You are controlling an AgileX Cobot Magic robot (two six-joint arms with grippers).
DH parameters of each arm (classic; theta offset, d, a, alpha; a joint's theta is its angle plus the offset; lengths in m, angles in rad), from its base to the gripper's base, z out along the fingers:
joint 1: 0 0.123 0 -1.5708
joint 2: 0.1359 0 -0.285 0
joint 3: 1.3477 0 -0.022 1.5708
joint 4: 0 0.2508 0 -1.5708
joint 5: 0 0 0.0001 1.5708
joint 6: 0 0.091 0 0
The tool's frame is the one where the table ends.
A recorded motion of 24 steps. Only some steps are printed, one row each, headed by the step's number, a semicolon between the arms.
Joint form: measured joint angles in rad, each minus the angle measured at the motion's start. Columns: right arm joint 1, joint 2, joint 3, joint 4, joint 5, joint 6; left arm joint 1, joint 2, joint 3, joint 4, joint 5, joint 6.
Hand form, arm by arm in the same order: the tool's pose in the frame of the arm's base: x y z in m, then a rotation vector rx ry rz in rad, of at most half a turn. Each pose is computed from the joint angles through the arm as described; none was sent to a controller.
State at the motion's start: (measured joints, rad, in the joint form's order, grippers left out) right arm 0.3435 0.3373 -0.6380 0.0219 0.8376 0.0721; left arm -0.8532 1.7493 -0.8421 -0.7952 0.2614 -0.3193
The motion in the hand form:
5: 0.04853 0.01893 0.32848 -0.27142 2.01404 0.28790; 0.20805 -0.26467 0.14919 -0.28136 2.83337 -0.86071
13: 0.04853 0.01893 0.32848 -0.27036 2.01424 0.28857; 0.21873 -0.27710 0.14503 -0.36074 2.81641 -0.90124
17: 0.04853 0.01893 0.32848 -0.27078 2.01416 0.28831; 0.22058 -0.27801 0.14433 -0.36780 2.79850 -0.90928
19: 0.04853 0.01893 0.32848 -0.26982 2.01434 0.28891; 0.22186 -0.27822 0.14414 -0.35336 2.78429 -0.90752
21: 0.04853 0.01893 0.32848 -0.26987 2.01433 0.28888; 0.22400 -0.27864 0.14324 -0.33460 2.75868 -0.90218
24: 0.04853 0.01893 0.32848 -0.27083 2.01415 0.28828; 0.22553 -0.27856 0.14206 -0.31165 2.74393 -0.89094
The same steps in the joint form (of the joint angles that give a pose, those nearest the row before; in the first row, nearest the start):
5: 0.0000 0.0000 0.0000 -0.0001 0.0000 -0.0009; 0.0000 0.0381 -0.0471 -0.0356 -0.0021 0.0247
13: 0.0001 0.0000 0.0000 -0.0001 0.0000 0.0002; 0.0000 0.0920 -0.1020 -0.1152 -0.0176 0.0466
17: 0.0001 0.0000 0.0000 -0.0001 0.0000 -0.0002; 0.0000 0.0973 -0.1034 -0.1544 -0.0359 0.0830
19: 0.0001 0.0000 0.0000 -0.0001 0.0000 0.0007; 0.0000 0.0994 -0.1038 -0.1685 -0.0495 0.1096
21: 0.0001 0.0000 0.0000 -0.0001 0.0000 0.0007; -0.0011 0.1043 -0.1038 -0.1974 -0.0765 0.1563
24: 0.0001 0.0000 0.0000 -0.0001 0.0000 -0.0003; -0.0010 0.1088 -0.1038 -0.2046 -0.0933 0.1842

